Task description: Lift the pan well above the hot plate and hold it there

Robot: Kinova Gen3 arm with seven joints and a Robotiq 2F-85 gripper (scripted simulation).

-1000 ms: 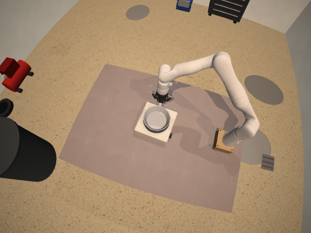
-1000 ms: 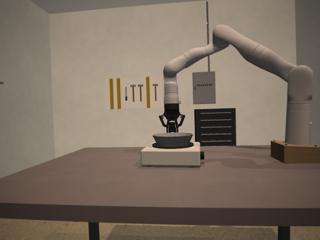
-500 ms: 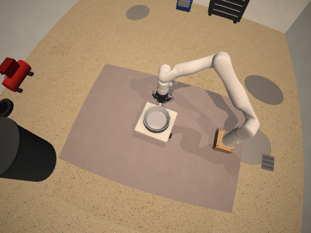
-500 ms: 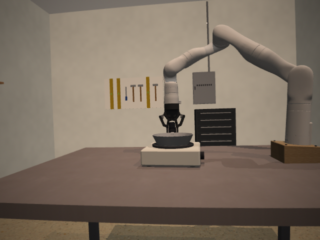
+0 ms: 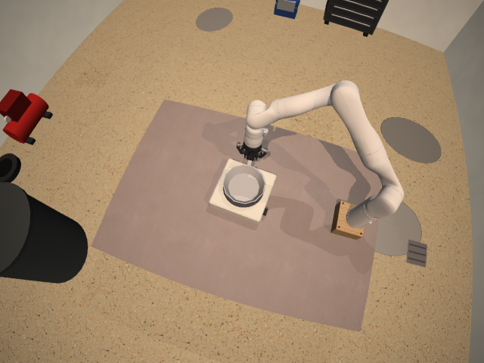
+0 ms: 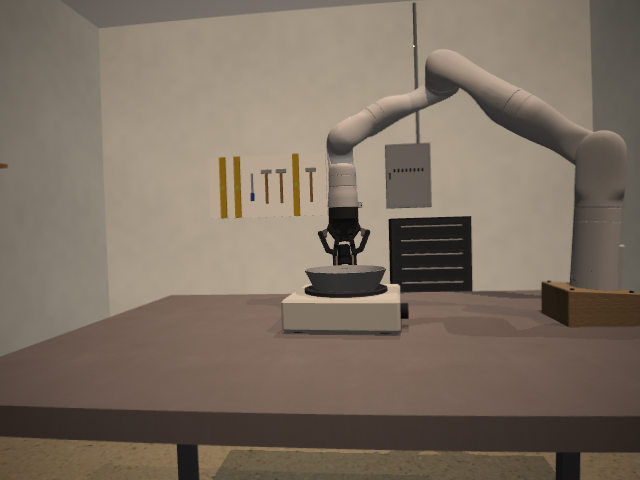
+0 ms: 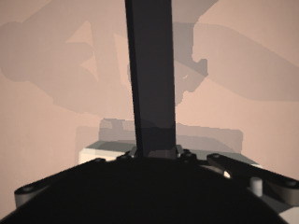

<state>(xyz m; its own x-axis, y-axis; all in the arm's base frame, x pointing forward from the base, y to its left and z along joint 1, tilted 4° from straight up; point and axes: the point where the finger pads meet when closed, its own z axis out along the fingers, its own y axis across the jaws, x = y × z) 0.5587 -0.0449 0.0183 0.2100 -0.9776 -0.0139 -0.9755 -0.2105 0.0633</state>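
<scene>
The grey pan lies 7 cm to the left of my hand, 1 cm below it and 1 cm behind it. The rest, counted from my hand: hot plate (13 cm to the left, 9 cm below, 5 cm behind).
</scene>
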